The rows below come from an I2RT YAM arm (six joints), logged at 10 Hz.
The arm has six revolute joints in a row. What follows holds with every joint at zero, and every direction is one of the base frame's.
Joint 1 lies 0.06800 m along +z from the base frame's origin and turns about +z.
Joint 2 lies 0.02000 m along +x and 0.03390 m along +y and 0.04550 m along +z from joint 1 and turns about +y.
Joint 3 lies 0.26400 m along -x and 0.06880 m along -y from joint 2 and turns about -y.
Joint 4 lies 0.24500 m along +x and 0.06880 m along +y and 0.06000 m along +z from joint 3 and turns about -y.
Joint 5 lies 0.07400 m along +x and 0.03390 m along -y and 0.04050 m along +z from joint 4 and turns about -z.
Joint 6 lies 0.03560 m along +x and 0.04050 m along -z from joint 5 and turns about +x.
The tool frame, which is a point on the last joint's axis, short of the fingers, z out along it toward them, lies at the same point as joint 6; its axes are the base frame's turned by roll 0.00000, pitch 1.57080 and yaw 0.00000 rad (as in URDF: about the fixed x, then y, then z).
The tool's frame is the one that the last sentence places.
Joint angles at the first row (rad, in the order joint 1, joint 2, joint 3, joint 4, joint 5, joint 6):
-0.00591 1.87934 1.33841 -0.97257 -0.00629 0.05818
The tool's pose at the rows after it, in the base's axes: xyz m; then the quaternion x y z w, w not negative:
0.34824 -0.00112 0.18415 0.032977 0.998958 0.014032 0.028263
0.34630 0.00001 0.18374 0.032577 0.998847 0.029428 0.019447
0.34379 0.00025 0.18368 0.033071 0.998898 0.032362 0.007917
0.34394 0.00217 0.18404 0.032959 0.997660 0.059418 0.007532
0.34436 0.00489 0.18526 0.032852 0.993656 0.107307 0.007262
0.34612 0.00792 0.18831 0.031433 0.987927 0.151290 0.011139
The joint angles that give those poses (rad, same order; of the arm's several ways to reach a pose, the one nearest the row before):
-0.00593 1.87896 1.35136 -0.98591 -0.02651 0.06083
-0.00591 1.87896 1.34985 -1.00118 -0.05779 0.06047
-0.00592 1.87895 1.34982 -1.02406 -0.06428 0.06083
-0.00592 1.87896 1.35060 -1.02405 -0.11845 0.06122
-0.00781 1.87897 1.35329 -1.02483 -0.21458 0.06047
-0.00782 1.87897 1.36244 -1.02367 -0.30308 0.06047

